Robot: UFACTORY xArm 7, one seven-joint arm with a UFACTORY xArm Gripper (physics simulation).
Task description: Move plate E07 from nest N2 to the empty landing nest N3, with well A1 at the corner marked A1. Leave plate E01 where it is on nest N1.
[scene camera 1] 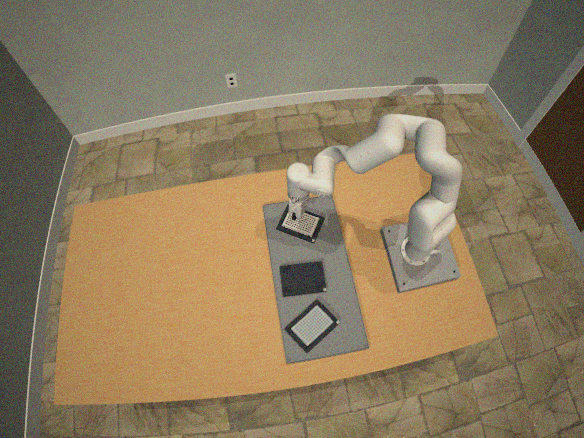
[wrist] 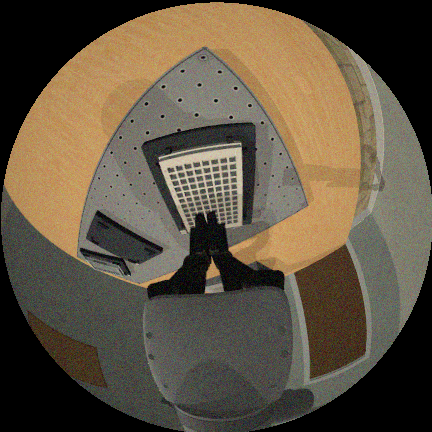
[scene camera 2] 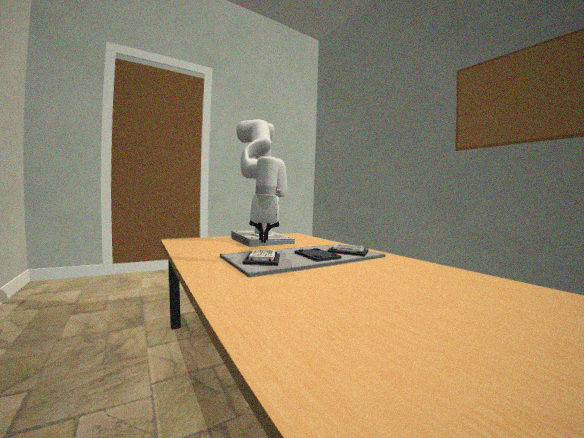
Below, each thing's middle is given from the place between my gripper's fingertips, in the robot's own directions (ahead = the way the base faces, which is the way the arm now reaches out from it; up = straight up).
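Measured from the black nest point(scene camera 1: 305, 278), my gripper is 230 mm to the right of it and 60 mm above it, and it is also 20 mm past the nest.
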